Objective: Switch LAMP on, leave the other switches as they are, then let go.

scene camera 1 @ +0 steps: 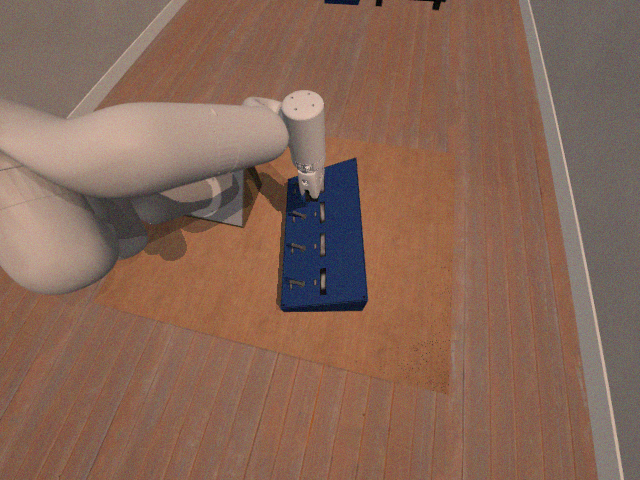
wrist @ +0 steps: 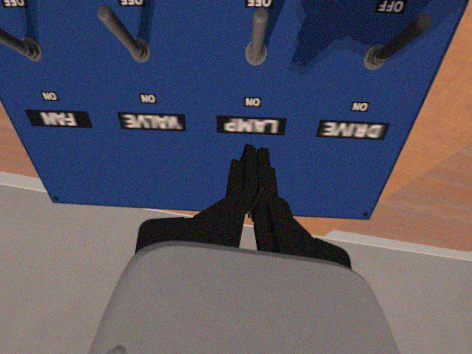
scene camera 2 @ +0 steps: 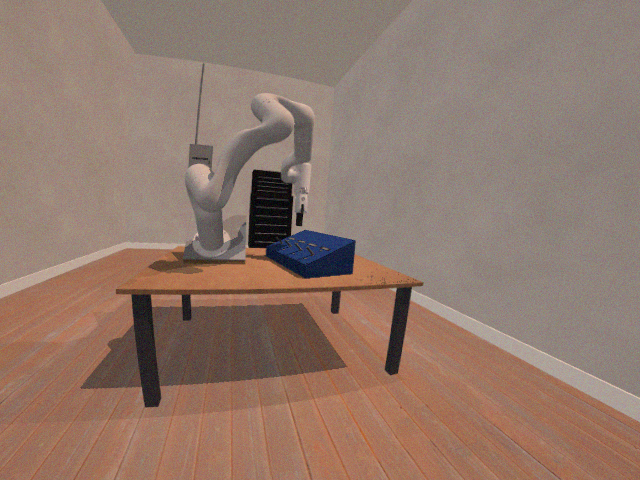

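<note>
A blue sloped switch box stands on the table. In the wrist view, the LAMP lever leans to the OFF side, away from the ON mark and the LAMP label. The FAN lever, VALVE lever and DRIVE lever also lean to the OFF side. My gripper is shut and empty. It is above the box, apart from it, with its fingertips over the area below the LAMP label in the wrist view. It hides part of the box's DRIVE end in scene camera 1.
The box rests on the wooden table. The arm's grey base plate stands beside the box on the lever side. A black slatted cabinet stands behind the table.
</note>
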